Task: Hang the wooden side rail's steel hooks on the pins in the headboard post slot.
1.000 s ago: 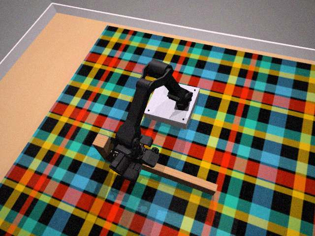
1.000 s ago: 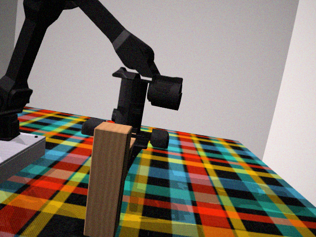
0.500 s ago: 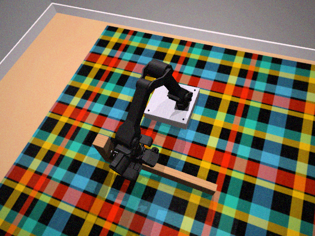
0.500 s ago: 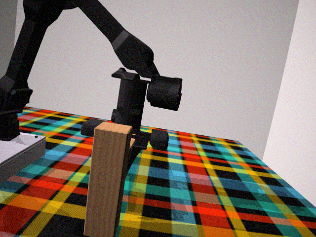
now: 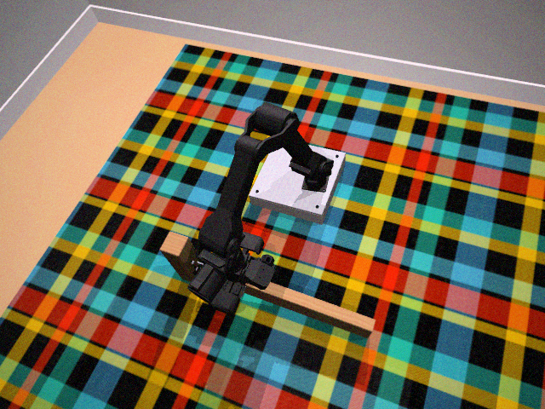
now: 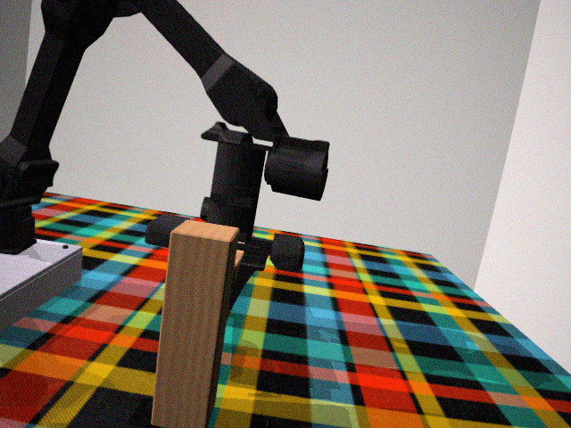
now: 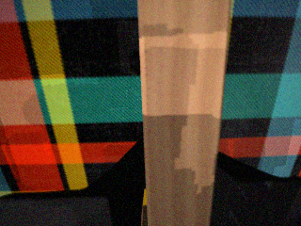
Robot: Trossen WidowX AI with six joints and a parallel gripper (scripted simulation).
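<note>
My gripper tip is now 2 cm past the wooden headboard post, 14 cm to the left of it and 4 cm below it.
</note>
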